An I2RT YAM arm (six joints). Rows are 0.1 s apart.
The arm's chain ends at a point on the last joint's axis. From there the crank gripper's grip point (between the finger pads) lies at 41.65 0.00 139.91 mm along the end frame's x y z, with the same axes.
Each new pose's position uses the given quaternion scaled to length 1; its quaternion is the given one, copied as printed.
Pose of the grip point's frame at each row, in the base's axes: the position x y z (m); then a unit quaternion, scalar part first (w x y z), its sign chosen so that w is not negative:
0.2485, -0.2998, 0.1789, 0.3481, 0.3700, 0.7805, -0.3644
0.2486, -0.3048, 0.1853, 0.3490, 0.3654, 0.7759, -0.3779
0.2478, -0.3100, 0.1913, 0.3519, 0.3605, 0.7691, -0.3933
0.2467, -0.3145, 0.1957, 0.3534, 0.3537, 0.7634, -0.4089
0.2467, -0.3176, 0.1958, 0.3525, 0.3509, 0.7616, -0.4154
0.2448, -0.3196, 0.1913, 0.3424, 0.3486, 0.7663, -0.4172
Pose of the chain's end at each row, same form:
0.2304, -0.1977, 0.2816, 0.3481, 0.3700, 0.7805, -0.3644
0.2319, -0.1997, 0.2852, 0.3490, 0.3654, 0.7759, -0.3779
0.2323, -0.2014, 0.2876, 0.3519, 0.3605, 0.7691, -0.3933
0.2325, -0.2026, 0.2884, 0.3534, 0.3537, 0.7634, -0.4089
0.2334, -0.2045, 0.2872, 0.3525, 0.3509, 0.7616, -0.4154
0.2338, -0.2071, 0.2837, 0.3424, 0.3486, 0.7663, -0.4172

